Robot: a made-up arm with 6 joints. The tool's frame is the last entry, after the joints.
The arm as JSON. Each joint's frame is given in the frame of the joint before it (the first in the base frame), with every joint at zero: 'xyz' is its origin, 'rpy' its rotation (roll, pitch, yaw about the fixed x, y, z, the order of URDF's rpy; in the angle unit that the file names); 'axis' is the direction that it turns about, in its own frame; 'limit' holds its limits. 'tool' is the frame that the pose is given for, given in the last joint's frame.
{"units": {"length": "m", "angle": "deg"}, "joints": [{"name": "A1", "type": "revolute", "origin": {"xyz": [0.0, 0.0, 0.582], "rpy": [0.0, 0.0, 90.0]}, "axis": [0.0, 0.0, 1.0], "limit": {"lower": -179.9, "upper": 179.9}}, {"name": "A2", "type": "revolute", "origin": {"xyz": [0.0, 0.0, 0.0], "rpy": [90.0, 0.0, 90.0]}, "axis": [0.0, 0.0, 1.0], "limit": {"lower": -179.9, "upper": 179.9}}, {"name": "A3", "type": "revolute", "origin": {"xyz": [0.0, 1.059, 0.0], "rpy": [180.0, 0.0, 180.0]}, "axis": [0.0, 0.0, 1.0], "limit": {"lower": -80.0, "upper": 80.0}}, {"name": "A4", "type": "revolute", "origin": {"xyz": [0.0, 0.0, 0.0], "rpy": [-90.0, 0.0, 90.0]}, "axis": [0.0, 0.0, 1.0], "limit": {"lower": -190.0, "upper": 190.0}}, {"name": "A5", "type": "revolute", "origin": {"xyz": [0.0, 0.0, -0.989], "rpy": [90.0, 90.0, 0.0]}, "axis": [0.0, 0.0, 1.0], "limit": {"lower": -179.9, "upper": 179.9}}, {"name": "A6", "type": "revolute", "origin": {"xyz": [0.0, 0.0, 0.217], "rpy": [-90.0, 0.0, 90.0]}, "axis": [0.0, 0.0, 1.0], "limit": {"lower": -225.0, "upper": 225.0}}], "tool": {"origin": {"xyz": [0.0, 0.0, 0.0], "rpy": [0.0, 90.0, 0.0]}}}
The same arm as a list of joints. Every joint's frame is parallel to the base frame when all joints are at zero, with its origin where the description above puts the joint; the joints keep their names.
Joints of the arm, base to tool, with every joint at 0 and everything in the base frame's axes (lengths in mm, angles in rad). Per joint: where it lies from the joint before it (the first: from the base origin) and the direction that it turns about. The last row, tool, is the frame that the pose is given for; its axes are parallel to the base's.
A1: origin 0.0 0.0 582.0 axis 0 0 1
A2: origin 0.0 0.0 0.0 axis 0 1 0
A3: origin 0.0 0.0 1059.0 axis 0 -1 0
A4: origin 0.0 0.0 0.0 axis -1 0 0
A5: origin 989.0 0.0 0.0 axis 0 -1 0
A6: origin 0.0 -217.0 0.0 axis -1 0 0
tool: origin 0.0 0.0 0.0
Joint limits (rad, base to tool): -3.1398..3.1398 -3.1398..3.1398 -1.3963..1.3963 -3.3161..3.3161 -3.1398..3.1398 -3.9270..3.9270

